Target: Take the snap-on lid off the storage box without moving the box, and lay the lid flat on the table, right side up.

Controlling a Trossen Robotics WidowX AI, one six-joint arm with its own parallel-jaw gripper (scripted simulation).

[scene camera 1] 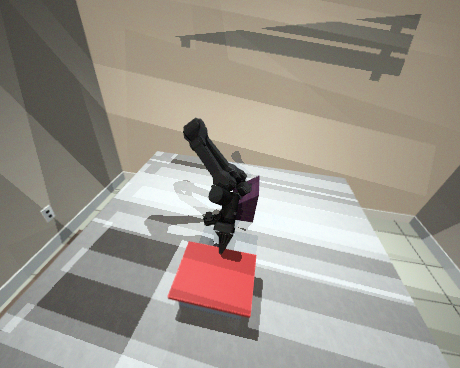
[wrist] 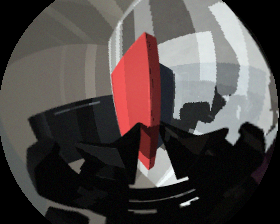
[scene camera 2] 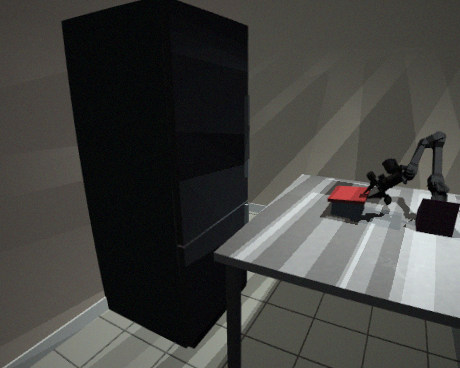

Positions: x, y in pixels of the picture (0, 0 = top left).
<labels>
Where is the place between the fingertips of my gripper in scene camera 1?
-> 220, 253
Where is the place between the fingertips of my gripper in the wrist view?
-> At 149, 124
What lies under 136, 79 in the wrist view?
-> A lid.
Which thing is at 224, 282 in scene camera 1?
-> A lid.
</labels>
